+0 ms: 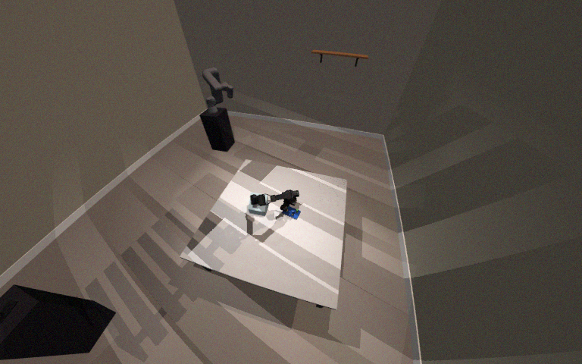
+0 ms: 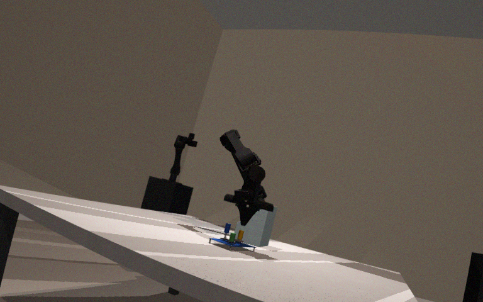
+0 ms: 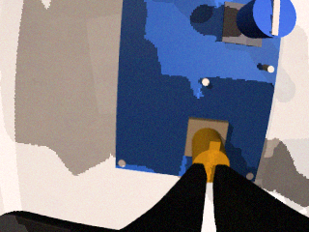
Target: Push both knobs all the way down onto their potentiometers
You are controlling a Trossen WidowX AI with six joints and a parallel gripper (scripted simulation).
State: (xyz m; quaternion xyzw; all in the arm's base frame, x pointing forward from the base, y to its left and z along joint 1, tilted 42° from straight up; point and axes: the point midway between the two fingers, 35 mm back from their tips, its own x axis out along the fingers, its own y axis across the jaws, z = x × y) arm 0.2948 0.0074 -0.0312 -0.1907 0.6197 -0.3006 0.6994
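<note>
Right now my gripper tip is 1 cm past the orange knob and 3 cm above it. From my gripper tip the other things lie so: blue knob (6 cm ahead, 3 cm to the right, 2 cm below).
</note>
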